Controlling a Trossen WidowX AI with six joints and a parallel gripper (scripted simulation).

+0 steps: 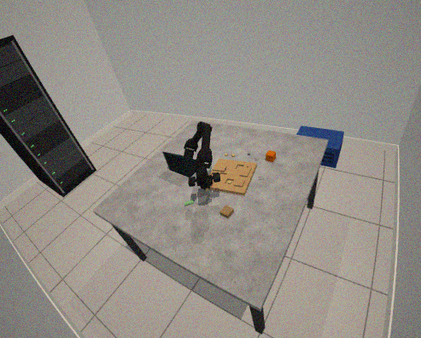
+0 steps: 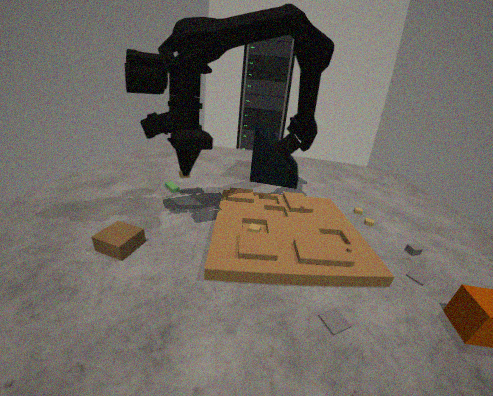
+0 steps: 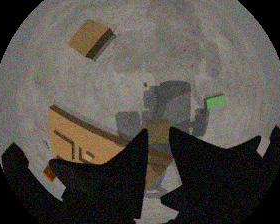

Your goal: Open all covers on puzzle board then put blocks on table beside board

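The tan puzzle board is 210 mm to the left of my gripper tip, 70 mm below it and 10 mm ahead of it. The rest, counted from my gripper tip: small green piece (100 mm behind, 90 mm to the right, 80 mm below); orange cube (510 mm to the left, 180 mm ahead, 60 mm below); brown block (160 mm ahead, 70 mm below, 40 mm to the right).
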